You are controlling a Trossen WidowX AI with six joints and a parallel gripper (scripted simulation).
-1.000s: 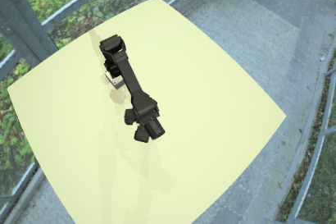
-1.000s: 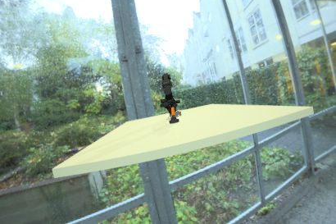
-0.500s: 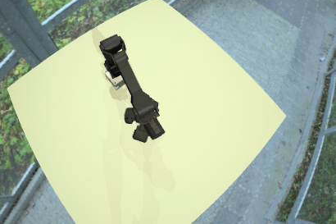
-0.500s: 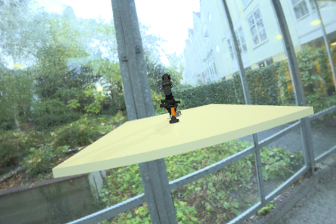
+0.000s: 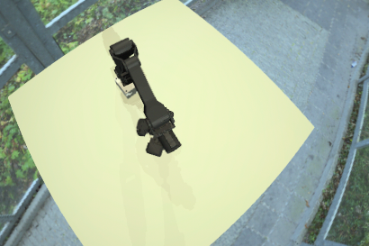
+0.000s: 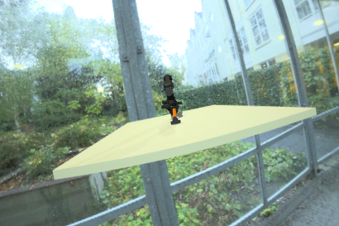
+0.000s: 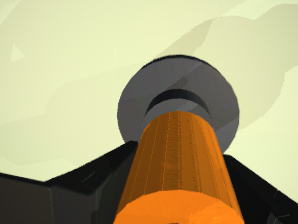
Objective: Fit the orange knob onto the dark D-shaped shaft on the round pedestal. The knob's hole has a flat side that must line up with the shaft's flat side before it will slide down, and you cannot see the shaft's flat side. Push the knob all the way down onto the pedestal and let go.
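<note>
Now: the orange knob 20 mm above my gripper tip. Also, from my gripper tip: pedestal (40 mm below).
</note>
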